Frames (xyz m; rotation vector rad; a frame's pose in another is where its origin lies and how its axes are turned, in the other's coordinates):
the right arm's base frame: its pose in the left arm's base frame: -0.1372 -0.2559 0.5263 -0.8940 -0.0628 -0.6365
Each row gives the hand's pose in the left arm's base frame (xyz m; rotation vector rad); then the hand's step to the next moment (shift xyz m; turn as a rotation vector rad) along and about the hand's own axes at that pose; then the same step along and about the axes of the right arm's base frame.
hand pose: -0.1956 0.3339 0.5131 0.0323 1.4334 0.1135
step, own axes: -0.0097 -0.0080 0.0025 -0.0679 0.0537 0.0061
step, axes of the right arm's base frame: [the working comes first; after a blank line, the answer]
step, axes of the left arm's base frame: 0.0017 -0.0088 0.0092 -0.0061 0.0470 0.0727

0.0085 -0.0096 -0.0003 -0.0057 -0.0332 0.0800
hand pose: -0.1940 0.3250 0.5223 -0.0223 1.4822 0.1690
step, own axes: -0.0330 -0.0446 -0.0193 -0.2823 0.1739 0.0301
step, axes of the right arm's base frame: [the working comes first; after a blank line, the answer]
step, axes of the left arm's base frame: -0.0160 -0.0496 0.0270 -0.0145 0.1474 0.2982

0.0196 -0.0504 -0.0229 0.0077 -0.1513 0.2965
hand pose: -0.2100 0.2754 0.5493 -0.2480 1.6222 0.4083
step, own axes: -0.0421 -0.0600 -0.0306 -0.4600 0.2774 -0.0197
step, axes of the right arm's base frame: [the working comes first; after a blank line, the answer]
step, axes of the left arm's base frame: -0.0001 -0.0705 0.0366 -0.0841 0.2068 0.4890

0.0458 -0.0580 -0.0290 -0.0194 -0.2966 0.4479
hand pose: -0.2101 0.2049 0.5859 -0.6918 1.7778 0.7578
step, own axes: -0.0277 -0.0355 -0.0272 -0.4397 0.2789 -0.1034
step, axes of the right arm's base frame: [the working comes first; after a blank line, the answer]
step, axes of the left arm's base frame: 0.0191 -0.0406 0.0275 -0.1402 0.1416 0.4920

0.0439 -0.0276 -0.0087 -0.0323 -0.3589 0.3898
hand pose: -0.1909 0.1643 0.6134 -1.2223 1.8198 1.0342
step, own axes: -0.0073 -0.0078 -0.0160 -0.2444 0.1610 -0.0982
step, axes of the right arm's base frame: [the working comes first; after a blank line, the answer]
step, axes of the left arm's base frame: 0.0077 -0.0133 0.0115 -0.0883 0.0438 0.2925

0.0164 -0.0100 -0.0010 -0.0034 -0.2345 0.2007
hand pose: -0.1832 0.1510 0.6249 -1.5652 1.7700 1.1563
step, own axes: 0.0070 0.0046 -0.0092 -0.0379 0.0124 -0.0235
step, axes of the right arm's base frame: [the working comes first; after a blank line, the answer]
step, axes of the left arm's base frame: -0.0044 -0.0116 0.0002 -0.0003 0.0001 0.0463

0.0021 -0.0078 -0.0094 0.0140 -0.0328 0.0295
